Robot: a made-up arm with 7 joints.
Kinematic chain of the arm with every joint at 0, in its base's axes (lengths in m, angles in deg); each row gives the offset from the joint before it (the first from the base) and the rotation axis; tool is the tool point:
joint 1: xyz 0 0 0.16 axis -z
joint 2: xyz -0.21 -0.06 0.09 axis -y
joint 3: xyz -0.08 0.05 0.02 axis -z
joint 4: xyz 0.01 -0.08 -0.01 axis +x
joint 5: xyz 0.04 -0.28 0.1 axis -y
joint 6: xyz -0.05 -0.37 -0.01 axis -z
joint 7: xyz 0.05 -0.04 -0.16 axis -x
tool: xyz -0.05 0 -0.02
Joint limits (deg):
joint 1: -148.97..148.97
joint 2: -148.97..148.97
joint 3: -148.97..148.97
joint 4: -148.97..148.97
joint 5: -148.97..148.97
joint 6: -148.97..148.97
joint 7: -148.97..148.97
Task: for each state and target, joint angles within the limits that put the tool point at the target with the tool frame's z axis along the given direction. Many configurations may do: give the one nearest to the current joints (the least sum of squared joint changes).
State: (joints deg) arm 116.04 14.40 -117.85 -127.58 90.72 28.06 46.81
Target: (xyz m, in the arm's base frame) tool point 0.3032 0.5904 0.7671 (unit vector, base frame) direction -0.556 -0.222 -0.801
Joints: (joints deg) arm 81.41 -2.79 -61.90 -134.41 84.62 13.43 63.06
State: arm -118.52 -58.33 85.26 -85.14 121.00 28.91 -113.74
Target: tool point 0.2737 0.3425 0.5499 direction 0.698 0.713 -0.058
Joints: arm -77.84 -56.12 84.43 -95.24 132.95 8.14 -134.31
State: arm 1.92 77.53 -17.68 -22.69 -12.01 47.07 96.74
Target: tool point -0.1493 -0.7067 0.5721 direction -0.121 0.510 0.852
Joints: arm -24.12 78.93 -35.02 -30.95 6.86 95.40 95.54
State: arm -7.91 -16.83 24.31 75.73 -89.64 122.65 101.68
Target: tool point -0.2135 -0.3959 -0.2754 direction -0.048 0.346 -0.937
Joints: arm 12.45 15.00 -20.10 75.42 -87.15 139.69 104.89
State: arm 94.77 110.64 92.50 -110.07 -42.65 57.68 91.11
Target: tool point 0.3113 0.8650 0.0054 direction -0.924 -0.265 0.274
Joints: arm 106.87 83.94 76.12 -80.27 -23.84 56.89 67.35
